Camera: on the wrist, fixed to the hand. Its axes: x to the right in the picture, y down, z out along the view.
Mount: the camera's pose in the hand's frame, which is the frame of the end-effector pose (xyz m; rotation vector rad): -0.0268 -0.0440 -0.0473 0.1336 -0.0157 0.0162
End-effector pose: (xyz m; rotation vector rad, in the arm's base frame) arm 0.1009 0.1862 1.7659 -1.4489 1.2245 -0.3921
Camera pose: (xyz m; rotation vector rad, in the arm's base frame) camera 0.0724 0.1755 1.8289 -1.3248 1.1746 -0.4424
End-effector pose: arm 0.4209 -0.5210 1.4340 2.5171 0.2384 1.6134
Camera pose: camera 0.3644 -0.4820 1.4208 2.6350 0.3356 1.6346
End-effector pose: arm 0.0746 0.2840 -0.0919 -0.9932 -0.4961 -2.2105
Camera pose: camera 0.0328 0.2995 -0.1458 -0.9413 -0.6320 -2.1266
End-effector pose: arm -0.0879 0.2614 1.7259 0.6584 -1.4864 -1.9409
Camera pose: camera -0.0433 0.2574 1.6722 0.6882 -1.6370 -1.8505
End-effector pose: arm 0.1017 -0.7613 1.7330 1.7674 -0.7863 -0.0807
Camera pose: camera 0.1218 -0.7017 1.7025 1.8880 -0.8335 -0.0318
